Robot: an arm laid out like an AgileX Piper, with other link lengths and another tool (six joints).
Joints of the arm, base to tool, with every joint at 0 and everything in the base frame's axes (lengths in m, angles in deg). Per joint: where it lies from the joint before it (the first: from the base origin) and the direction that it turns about. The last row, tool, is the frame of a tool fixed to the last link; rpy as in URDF.
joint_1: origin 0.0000 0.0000 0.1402 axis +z
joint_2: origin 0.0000 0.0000 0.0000 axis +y
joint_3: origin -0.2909 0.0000 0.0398 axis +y
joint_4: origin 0.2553 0.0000 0.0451 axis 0.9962 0 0.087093
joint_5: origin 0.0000 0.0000 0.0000 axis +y
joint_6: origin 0.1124 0.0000 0.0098 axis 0.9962 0 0.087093
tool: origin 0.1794 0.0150 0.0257 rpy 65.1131 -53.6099 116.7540
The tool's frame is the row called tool.
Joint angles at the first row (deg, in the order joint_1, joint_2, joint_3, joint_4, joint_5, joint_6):
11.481 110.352 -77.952 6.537 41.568 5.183
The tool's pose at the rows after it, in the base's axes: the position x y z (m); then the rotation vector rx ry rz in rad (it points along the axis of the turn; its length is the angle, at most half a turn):
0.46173 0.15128 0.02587 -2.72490 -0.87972 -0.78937
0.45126 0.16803 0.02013 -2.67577 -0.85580 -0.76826
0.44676 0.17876 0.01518 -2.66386 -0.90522 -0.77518
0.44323 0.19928 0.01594 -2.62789 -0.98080 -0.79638
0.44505 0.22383 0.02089 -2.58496 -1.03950 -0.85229
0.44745 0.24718 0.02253 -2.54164 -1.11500 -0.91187
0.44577 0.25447 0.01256 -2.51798 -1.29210 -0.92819
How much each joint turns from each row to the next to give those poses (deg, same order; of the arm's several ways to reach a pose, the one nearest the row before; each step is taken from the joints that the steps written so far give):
0.000 0.001 1.484 6.093 0.951 -4.719
0.367 0.082 1.869 4.993 -0.821 -3.132
1.831 0.037 1.159 -0.560 -1.771 -0.120
2.745 0.000 0.249 -0.194 -1.497 -0.622
3.068 0.000 0.001 0.000 -2.743 -0.008
3.132 0.514 -0.001 -0.905 -3.397 0.001
2.728 1.137 0.001 -6.185 -1.957 0.623

